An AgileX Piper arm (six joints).
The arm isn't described. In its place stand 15 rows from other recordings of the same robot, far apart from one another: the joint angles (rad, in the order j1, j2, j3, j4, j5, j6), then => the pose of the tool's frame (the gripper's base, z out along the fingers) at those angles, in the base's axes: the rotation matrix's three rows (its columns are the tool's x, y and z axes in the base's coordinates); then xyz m.
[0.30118, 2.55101, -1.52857, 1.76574, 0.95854, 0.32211] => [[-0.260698, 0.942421, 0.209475], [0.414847, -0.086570, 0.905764], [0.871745, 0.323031, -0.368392]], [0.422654, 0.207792, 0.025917]
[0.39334, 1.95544, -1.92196, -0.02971, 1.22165, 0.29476] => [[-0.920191, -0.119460, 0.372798], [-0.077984, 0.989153, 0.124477], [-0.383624, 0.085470, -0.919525]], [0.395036, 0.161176, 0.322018]
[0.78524, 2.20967, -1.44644, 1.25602, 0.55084, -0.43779] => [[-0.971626, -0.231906, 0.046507], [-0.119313, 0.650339, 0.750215], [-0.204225, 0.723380, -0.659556]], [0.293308, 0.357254, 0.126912]
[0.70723, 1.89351, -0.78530, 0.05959, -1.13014, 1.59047] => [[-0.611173, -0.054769, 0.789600], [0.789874, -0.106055, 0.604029], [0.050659, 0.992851, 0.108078]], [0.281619, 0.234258, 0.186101]
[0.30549, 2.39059, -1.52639, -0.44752, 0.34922, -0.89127] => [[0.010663, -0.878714, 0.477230], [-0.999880, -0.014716, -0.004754], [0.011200, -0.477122, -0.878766]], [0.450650, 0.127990, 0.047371]
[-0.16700, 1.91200, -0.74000, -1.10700, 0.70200, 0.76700] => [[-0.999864, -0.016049, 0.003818], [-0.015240, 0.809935, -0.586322], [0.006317, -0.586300, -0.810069]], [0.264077, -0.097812, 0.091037]
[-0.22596, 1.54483, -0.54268, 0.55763, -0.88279, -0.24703] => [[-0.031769, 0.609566, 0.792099], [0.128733, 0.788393, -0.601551], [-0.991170, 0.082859, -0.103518]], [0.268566, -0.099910, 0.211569]
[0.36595, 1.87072, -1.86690, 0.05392, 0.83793, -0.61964] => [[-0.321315, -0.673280, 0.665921], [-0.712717, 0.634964, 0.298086], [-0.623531, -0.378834, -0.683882]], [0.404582, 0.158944, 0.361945]
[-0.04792, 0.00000, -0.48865, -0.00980, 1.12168, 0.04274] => [[-0.515996, 0.075345, 0.853271], [0.063264, 0.996756, -0.049758], [-0.854252, 0.028306, -0.519088]], [-0.006318, -0.000501, 0.269364]
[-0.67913, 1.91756, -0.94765, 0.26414, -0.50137, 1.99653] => [[0.747782, -0.199098, 0.633389], [0.404697, -0.619595, -0.672549], [0.526348, 0.759251, -0.382747]], [0.297702, -0.254987, 0.160905]
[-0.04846, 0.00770, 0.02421, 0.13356, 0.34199, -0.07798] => [[-0.279165, 0.018969, 0.960056], [0.061458, 0.998108, -0.001850], [-0.958274, 0.058487, -0.279803]], [0.054459, 0.001427, 0.174136]
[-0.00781, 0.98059, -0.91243, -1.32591, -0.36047, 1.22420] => [[0.138006, -0.322145, 0.936577], [-0.081434, 0.938733, 0.334886], [-0.987078, -0.122486, 0.103317]], [0.210428, 0.029497, 0.415275]
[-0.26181, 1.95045, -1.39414, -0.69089, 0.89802, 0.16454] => [[-0.985918, 0.083834, 0.144699], [-0.010672, 0.831966, -0.554725], [-0.166889, -0.548457, -0.819355]], [0.374544, -0.147315, 0.202668]
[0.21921, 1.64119, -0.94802, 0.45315, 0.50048, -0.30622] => [[-0.879254, -0.227780, 0.418365], [-0.098350, 0.946148, 0.308435], [-0.466090, 0.230046, -0.854306]], [0.308452, 0.088306, 0.199498]
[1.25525, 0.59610, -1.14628, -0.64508, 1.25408, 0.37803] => [[-0.251480, -0.597960, 0.761053], [-0.380818, 0.784030, 0.490178], [-0.889795, -0.166553, -0.424882]], [0.061937, 0.022188, 0.441726]
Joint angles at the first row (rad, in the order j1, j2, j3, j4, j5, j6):
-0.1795 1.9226 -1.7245 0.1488 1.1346 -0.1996
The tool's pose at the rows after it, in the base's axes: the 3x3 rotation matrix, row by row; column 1 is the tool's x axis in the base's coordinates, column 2 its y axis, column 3 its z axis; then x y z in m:
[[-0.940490, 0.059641, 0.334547], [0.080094, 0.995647, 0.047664], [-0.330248, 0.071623, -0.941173]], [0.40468, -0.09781, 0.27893]
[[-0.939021, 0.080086, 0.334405], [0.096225, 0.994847, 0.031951], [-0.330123, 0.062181, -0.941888]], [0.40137, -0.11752, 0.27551]
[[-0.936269, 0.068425, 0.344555], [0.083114, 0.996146, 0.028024], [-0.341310, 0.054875, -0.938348]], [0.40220, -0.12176, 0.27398]
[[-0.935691, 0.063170, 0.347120], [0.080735, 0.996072, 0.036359], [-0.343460, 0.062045, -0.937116]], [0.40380, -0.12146, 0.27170]
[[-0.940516, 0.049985, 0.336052], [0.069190, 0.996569, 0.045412], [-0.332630, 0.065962, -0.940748]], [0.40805, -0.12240, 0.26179]
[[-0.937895, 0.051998, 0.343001], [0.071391, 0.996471, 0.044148], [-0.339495, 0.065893, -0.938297]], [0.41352, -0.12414, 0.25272]
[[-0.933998, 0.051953, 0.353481], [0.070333, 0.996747, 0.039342], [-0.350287, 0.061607, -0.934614]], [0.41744, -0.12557, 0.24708]
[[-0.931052, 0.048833, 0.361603], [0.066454, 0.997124, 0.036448], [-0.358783, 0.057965, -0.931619]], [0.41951, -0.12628, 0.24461]
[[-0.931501, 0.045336, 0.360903], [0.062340, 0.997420, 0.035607], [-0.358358, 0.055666, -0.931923]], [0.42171, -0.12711, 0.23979]
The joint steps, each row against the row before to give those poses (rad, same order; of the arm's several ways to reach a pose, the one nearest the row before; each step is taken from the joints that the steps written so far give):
-0.0870 0.0112 0.0000 -0.0003 0.0000 -0.0363
-0.0474 0.0086 0.0000 -0.0001 -0.0064 -0.0297
-0.0095 0.0047 0.0000 0.0039 -0.0148 -0.0247
0.0000 0.0062 0.0000 0.0102 -0.0055 -0.0079
0.0000 0.0242 0.0000 0.0066 -0.0098 -0.0176
0.0000 0.0232 0.0000 0.0040 -0.0301 -0.0035
0.0000 0.0147 0.0000 0.0012 -0.0267 -0.0043
0.0000 0.0068 0.0000 0.0014 -0.0157 -0.0060
0.0000 0.0117 0.0000 0.0000 -0.0112 -0.0059

